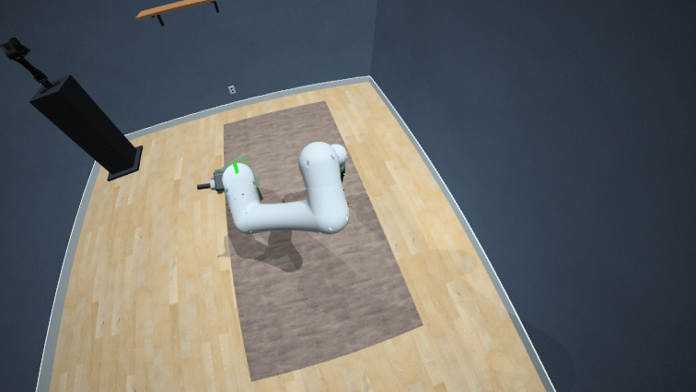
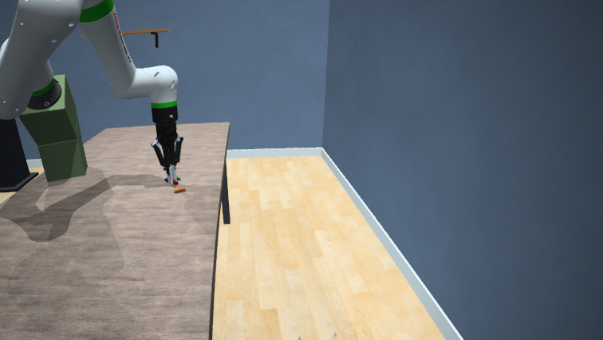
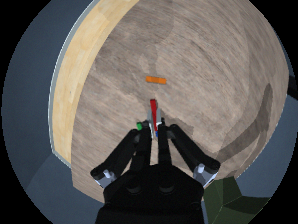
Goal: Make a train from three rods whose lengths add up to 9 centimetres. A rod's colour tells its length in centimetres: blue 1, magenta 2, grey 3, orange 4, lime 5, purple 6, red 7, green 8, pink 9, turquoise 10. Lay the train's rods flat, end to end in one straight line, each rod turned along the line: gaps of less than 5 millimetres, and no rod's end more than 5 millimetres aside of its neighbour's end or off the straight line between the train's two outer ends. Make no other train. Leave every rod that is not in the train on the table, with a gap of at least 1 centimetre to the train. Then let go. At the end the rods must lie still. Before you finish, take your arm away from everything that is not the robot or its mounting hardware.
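My gripper is now 7 cm to the right of the green rod, 4 cm above it and 1 cm past it. The rest, counted from my hand: red rod (3 cm below); purple rod (18 cm to the left, 5 cm behind, 4 cm below); orange rod (6 cm to the right, 4 cm below, 4 cm ahead).
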